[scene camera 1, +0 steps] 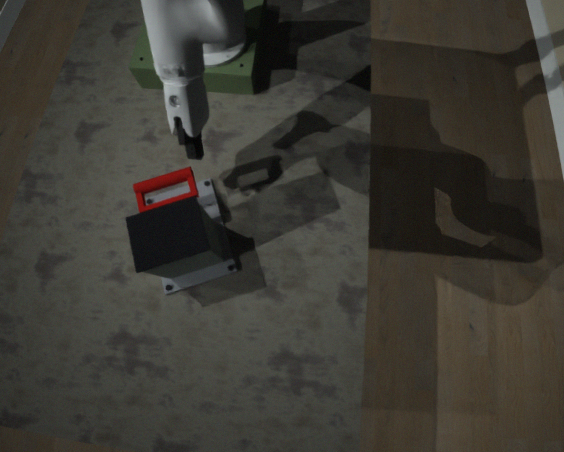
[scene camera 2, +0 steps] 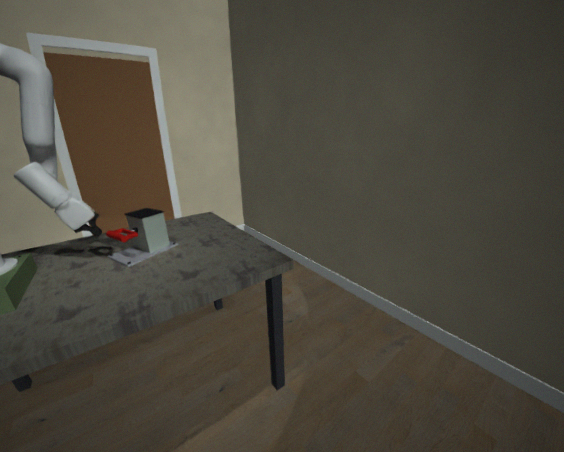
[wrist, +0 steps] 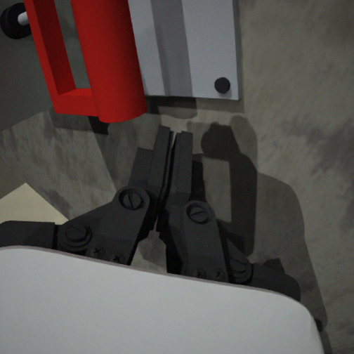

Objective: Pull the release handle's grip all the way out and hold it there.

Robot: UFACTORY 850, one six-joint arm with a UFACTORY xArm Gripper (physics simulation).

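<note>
The release handle's red grip is a rectangular loop with a thick round outer bar. It stands out from the side of a box-shaped housing with a dark top. The housing is fixed on a light grey base plate. My gripper is shut and empty. Its fingertips are apart from the grip, just off one end of the round bar in the wrist view and on the arm's side of it in scene camera 1.
The mottled grey table carries the housing and the arm's green base block. Dark bolts sit at the base plate's corners. A black round knob on a light stem is beside the red loop in the wrist view.
</note>
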